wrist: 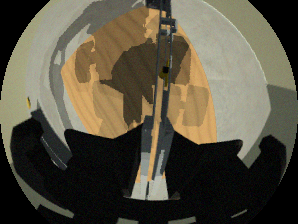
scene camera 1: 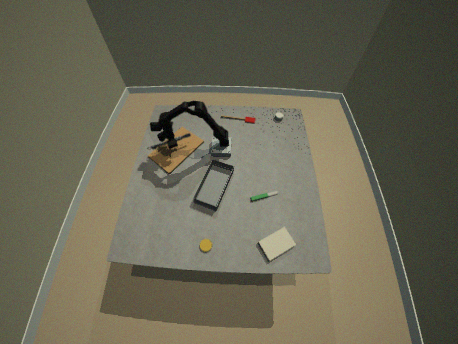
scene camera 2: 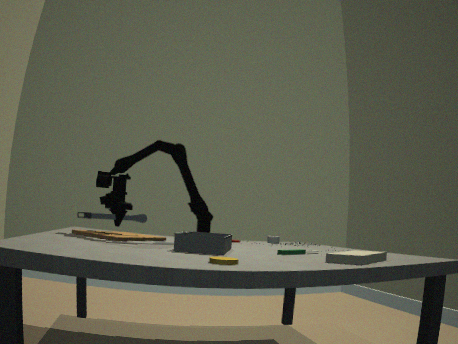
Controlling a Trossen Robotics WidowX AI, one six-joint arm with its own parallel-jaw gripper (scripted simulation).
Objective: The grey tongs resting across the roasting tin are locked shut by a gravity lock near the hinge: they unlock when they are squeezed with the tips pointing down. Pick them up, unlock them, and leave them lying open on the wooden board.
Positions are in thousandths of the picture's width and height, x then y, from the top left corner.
Note:
I see my gripper (wrist: 515,565), a wooden board (wrist: 371,355) and a dark roasting tin (wrist: 200,685).

